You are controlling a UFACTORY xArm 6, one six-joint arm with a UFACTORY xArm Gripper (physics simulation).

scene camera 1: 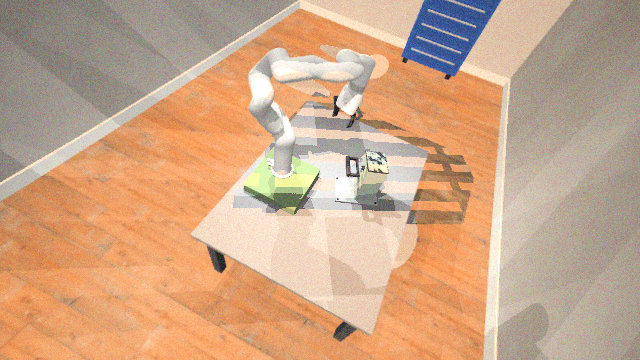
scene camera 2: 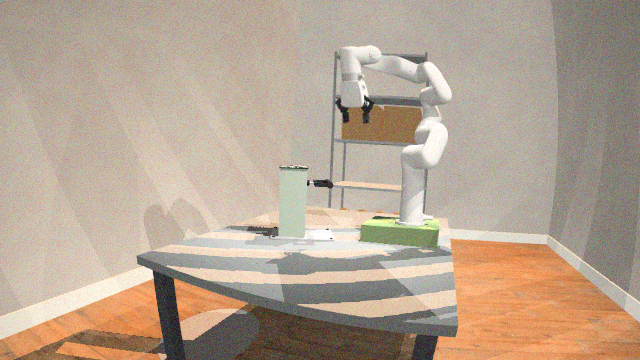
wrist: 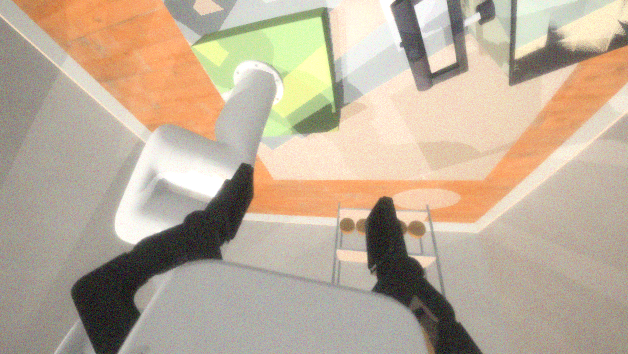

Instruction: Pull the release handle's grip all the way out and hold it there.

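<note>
The release handle's grip (scene camera 1: 348,166) (scene camera 2: 325,183) (wrist: 411,45) is a dark rectangular loop on the side of an upright pale green housing (scene camera 1: 370,186) (scene camera 2: 292,202) (wrist: 535,25). A short light rod (wrist: 472,20) joins the grip to the housing. The housing stands on a white plate (scene camera 1: 345,193) (scene camera 2: 321,234). My gripper (scene camera 1: 343,120) (scene camera 2: 356,121) (wrist: 314,194) is open and empty, with its fingers wide apart. It hangs well above the table and apart from the grip, higher than the housing's top and to the right of the grip in the scene camera 2 view.
My arm stands on a green block (scene camera 1: 306,176) (scene camera 2: 380,234) (wrist: 300,40) on the same table (scene camera 1: 300,265) (scene camera 2: 350,296) (wrist: 400,155), on the grip's side of the housing. A shelf rack (scene camera 2: 332,150) stands by the wall. A blue cabinet (scene camera 1: 445,38) is at the far wall.
</note>
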